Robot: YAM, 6 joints.
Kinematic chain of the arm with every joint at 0, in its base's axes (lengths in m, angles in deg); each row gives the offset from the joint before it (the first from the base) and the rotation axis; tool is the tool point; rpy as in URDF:
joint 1: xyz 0 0 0.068 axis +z
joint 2: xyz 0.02 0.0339 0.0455 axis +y
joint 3: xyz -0.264 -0.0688 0 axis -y
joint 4: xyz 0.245 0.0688 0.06 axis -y
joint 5: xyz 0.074 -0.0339 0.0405 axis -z
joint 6: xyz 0.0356 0 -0.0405 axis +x
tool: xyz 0 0 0 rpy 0 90 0
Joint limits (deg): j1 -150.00..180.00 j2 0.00..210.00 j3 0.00..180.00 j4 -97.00..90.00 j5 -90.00..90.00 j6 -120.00..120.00
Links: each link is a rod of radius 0.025 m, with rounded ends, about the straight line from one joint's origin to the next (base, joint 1, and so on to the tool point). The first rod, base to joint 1, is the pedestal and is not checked.
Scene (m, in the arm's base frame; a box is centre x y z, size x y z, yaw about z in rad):
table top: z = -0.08
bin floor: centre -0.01 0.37 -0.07 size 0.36 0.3 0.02 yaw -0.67
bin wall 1: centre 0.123 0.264 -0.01 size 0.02 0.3 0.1 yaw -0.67
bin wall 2: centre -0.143 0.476 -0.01 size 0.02 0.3 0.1 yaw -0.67
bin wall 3: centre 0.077 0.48 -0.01 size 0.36 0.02 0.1 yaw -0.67
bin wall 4: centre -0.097 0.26 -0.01 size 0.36 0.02 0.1 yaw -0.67
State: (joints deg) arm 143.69 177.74 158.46 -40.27 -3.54 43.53
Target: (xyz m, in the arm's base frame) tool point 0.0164 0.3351 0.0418
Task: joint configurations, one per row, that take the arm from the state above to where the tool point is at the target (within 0.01 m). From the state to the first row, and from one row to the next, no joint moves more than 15 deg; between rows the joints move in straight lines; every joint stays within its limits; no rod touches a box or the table.
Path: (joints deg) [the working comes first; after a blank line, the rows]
Joints at the target: 87.43 141.81 87.47 -85.36 2.14 43.53
Straight joint move there: touches bin wall 2.

1: 138.50 165.13 145.76 -54.77 -11.73 40.63
2: 133.31 152.51 133.07 -69.27 -19.93 37.74
3: 128.11 139.90 120.37 -83.77 -28.12 34.84
4: 114.55 140.54 109.40 -84.30 -18.03 37.74
5: 100.99 141.17 98.44 -84.83 -7.95 40.63
6: 87.43 141.81 87.47 -85.36 2.14 43.53

